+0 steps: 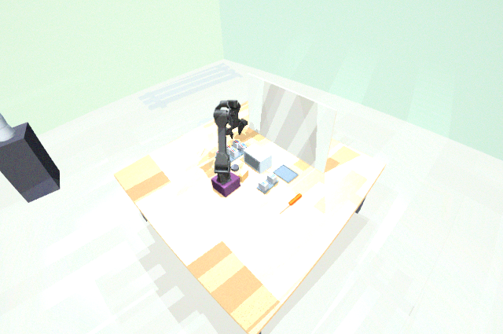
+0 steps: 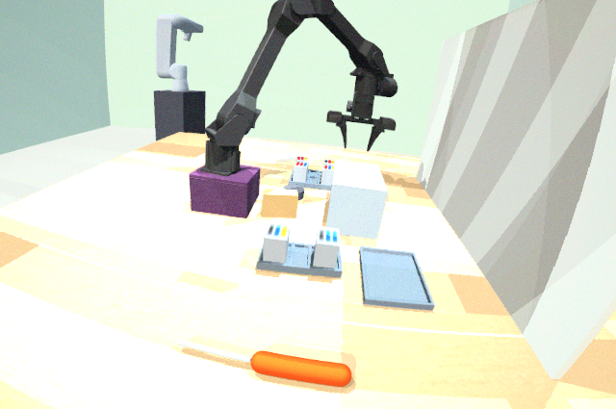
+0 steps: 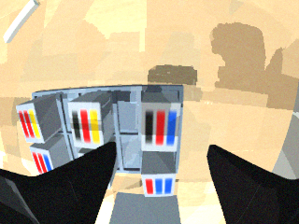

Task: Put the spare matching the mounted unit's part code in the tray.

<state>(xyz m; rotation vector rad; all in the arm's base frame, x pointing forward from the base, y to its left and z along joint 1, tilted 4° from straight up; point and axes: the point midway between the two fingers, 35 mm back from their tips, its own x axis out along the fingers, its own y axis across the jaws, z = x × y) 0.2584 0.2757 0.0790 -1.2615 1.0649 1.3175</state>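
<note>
Now: the spare block 50 mm below my gripper tip. The rest, counted from my gripper tip: tall panel (260 mm ahead, 200 mm to the right, 130 mm above); then mounted unit (220 mm to the right, 40 mm below, 20 mm ahead); then tan block (280 mm to the right, 130 mm behind, 70 mm below).
</note>
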